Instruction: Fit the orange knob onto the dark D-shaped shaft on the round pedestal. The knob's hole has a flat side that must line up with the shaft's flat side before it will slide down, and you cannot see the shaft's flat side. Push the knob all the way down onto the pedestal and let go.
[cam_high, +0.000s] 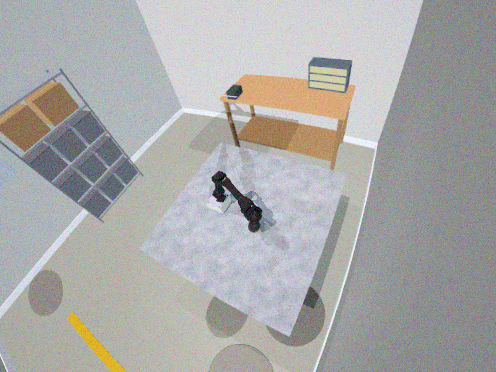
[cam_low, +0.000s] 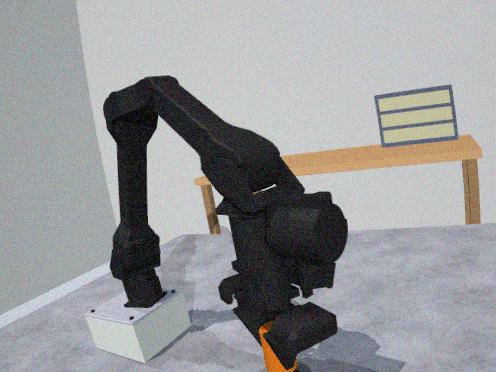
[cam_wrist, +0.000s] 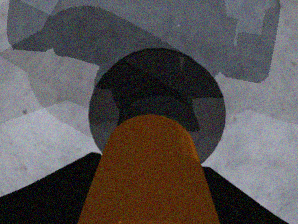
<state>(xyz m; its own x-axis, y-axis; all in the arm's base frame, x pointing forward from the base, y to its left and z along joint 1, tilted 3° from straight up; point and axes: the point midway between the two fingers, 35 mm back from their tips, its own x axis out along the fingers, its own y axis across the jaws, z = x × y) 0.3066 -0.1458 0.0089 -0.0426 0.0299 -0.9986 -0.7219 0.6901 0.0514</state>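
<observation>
My gripper tip is 20 mm below the orange knob. Round my gripper tip: round dark pedestal: 40 mm below.
</observation>
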